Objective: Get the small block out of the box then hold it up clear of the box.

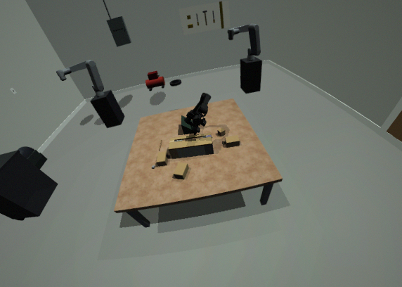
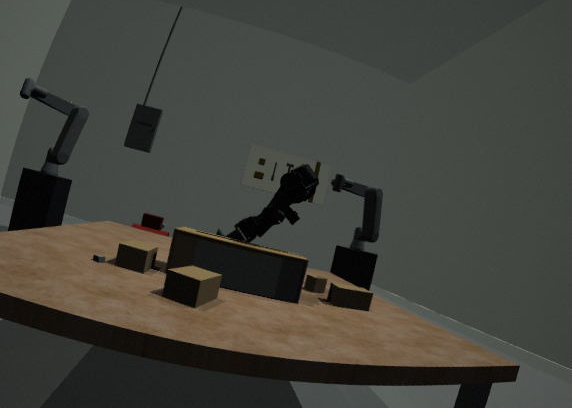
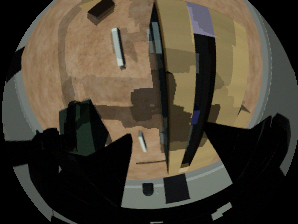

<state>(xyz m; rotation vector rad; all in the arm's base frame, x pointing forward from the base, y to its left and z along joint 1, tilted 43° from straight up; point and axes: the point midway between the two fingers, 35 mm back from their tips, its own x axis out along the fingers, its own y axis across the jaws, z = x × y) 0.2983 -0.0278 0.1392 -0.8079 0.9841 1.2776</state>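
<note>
Right now my gripper tip is 9 cm above the clear-fronted box, 6 cm to the left of it and 3 cm short of it. From my gripper tip the other things lie so: thin stick: 38 cm to the right, 15 cm below, 11 cm behind.
</note>
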